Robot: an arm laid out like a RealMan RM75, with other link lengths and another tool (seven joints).
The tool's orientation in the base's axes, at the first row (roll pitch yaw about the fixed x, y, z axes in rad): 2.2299 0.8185 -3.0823
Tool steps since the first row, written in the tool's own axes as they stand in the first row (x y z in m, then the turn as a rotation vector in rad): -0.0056 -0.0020 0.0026 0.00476 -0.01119 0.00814; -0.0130 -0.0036 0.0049 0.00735 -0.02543 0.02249; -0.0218 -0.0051 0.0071 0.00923 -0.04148 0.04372; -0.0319 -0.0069 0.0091 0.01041 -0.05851 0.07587; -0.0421 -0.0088 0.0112 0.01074 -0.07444 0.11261; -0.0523 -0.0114 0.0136 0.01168 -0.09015 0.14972; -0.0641 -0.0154 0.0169 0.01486 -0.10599 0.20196; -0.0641 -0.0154 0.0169 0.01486 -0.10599 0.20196; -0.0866 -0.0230 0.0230 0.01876 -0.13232 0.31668; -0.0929 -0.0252 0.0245 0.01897 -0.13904 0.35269
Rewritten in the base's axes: 0.0061 0.0012 0.0019 0.00686 -0.00001 -0.01293; 0.0130 0.0024 0.0055 0.01955 0.00337 -0.02851; 0.0208 0.0037 0.0102 0.03658 0.01135 -0.04744; 0.0296 0.0047 0.0158 0.05904 0.02769 -0.07096; 0.0386 0.0058 0.0213 0.08325 0.04845 -0.09518; 0.0481 0.0066 0.0263 0.10706 0.06962 -0.11988; 0.0599 0.0075 0.0314 0.13546 0.10296 -0.15262; 0.0599 0.0075 0.0314 0.13546 0.10296 -0.15262; 0.0823 0.0090 0.0412 0.19476 0.18117 -0.21770; 0.0886 0.0092 0.0440 0.21312 0.20666 -0.23655
